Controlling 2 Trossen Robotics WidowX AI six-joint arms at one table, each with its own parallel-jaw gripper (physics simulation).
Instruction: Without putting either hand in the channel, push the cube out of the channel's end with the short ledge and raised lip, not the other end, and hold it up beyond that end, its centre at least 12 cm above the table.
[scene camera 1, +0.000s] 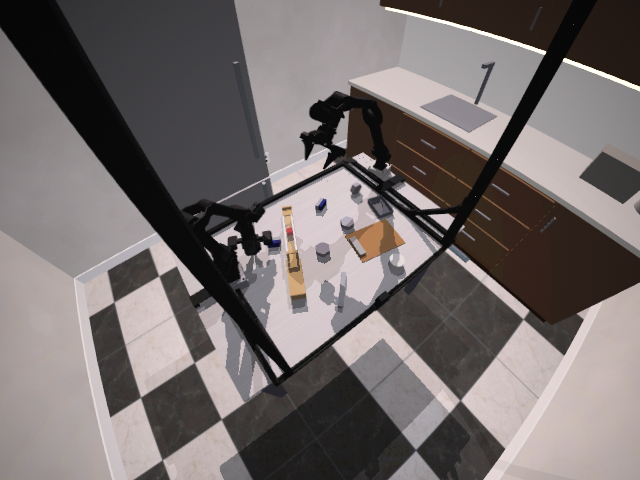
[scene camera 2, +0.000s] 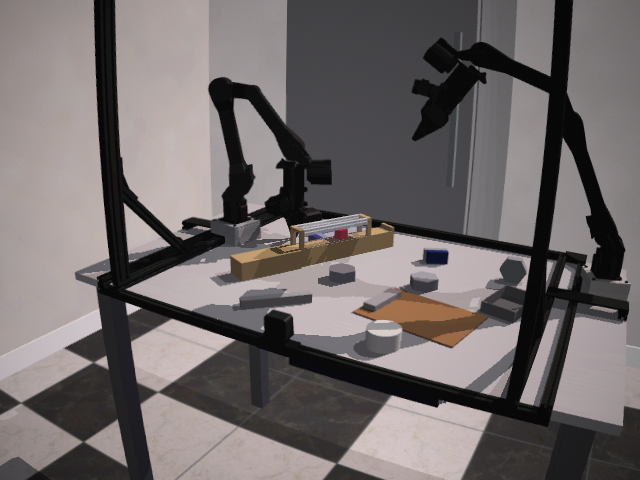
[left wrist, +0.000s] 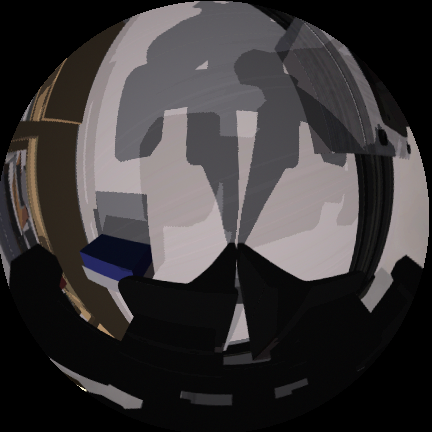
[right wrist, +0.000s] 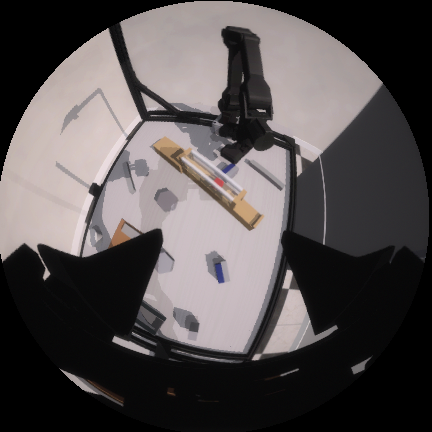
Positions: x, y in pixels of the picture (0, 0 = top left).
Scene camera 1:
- my right gripper: 314, 164
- orange mat: 378, 238
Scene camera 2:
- my left gripper: 294, 237
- my right gripper: 415, 136
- orange mat: 445, 324
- white cylinder: 382, 336
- grey bar: 301, 297
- grey tray: 507, 303
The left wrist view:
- my left gripper: 234, 248
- blue block: 106, 259
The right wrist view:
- my left gripper: 240, 156
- my right gripper: 223, 236
